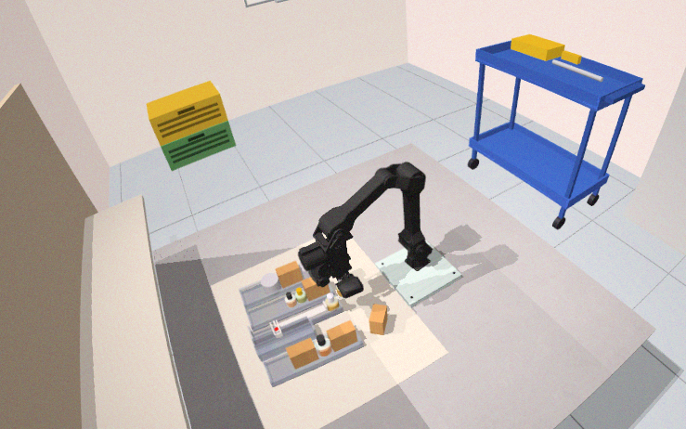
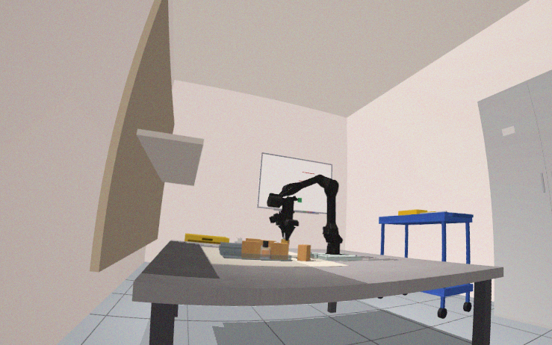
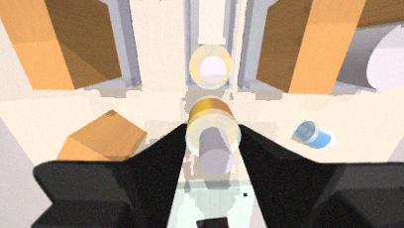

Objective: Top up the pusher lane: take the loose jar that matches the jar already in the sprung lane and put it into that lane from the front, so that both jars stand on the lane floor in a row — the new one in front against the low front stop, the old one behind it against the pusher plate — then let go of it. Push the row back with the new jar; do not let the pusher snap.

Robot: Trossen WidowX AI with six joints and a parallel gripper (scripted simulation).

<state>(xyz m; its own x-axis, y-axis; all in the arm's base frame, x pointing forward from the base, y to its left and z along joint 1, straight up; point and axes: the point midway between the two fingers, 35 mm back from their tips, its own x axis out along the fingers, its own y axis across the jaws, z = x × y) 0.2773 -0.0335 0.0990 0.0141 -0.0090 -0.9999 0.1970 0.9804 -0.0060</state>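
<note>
Right now the brown box is 3 cm behind my gripper tip, 13 cm to the left of it and 5 cm below it. The rest, counted from my gripper tip: small blue-white jar (8 cm behind, 15 cm to the right, 6 cm below); grey rack (20 cm ahead, 1 cm to the right, 6 cm below); white pusher plate (16 cm ahead, 3 cm below).
</note>
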